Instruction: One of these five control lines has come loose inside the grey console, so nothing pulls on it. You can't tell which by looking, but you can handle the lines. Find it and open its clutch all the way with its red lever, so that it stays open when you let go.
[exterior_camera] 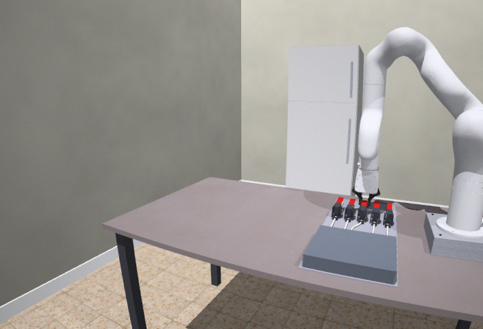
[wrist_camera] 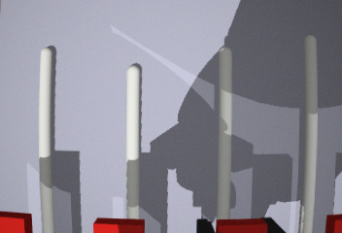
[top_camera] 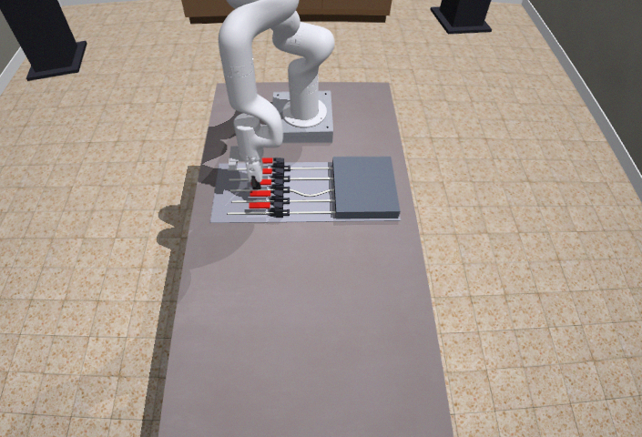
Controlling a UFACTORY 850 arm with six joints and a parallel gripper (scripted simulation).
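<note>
Now: the pale base plate 6 cm to the right of my hand, 5 cm below it and 1 cm behind it.
</note>
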